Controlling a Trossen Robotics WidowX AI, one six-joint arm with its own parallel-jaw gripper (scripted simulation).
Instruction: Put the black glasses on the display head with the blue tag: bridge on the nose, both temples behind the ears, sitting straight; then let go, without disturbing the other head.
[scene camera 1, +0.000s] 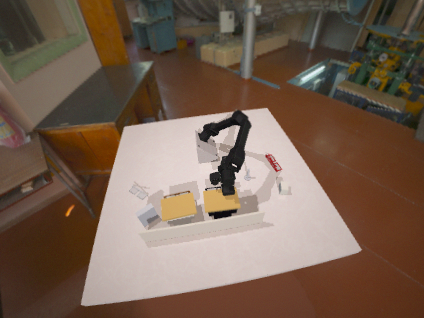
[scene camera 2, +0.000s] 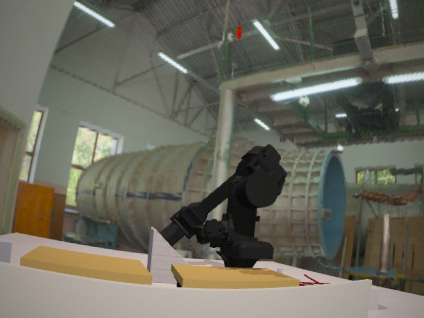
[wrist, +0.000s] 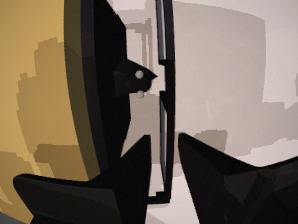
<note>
In view: the gripper (wrist: 164, 140) and a low white wall (scene camera 1: 163, 233).
</note>
